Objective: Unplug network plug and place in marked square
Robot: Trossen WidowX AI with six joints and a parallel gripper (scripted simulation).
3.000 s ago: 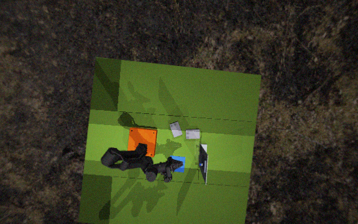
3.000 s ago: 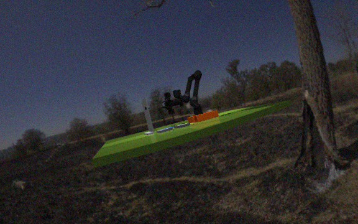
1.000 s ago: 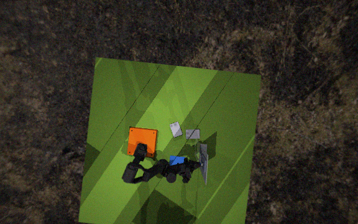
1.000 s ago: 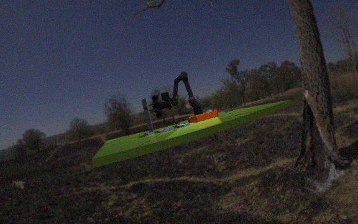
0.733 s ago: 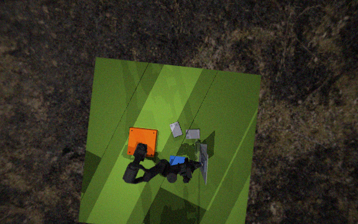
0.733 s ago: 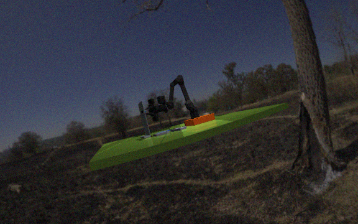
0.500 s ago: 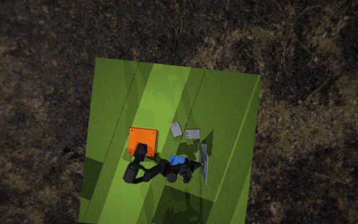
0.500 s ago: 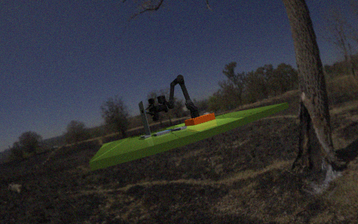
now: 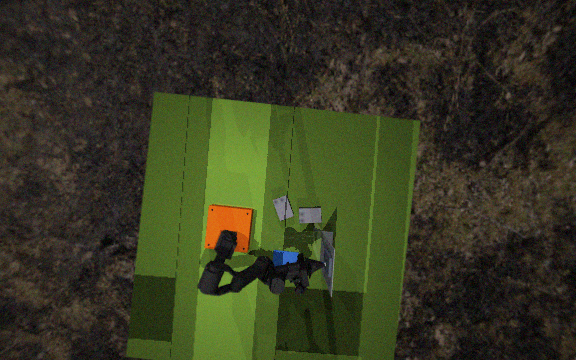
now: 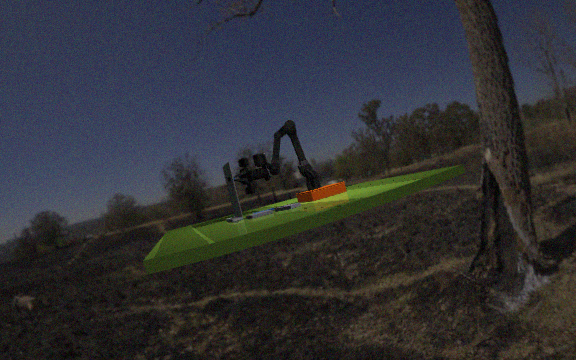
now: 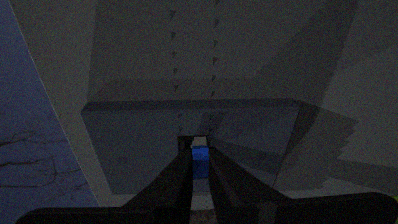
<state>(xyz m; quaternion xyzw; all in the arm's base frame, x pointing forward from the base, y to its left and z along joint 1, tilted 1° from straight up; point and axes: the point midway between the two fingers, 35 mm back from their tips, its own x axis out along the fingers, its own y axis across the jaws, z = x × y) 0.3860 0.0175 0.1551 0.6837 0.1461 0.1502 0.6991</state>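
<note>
The blue marked square is 200 mm below my gripper tip, 140 mm behind it and 110 mm to the right of it. Also, from my gripper tip: network plug: 10 mm ahead; panel: 70 mm below, 20 mm ahead, 10 mm to the left.
</note>
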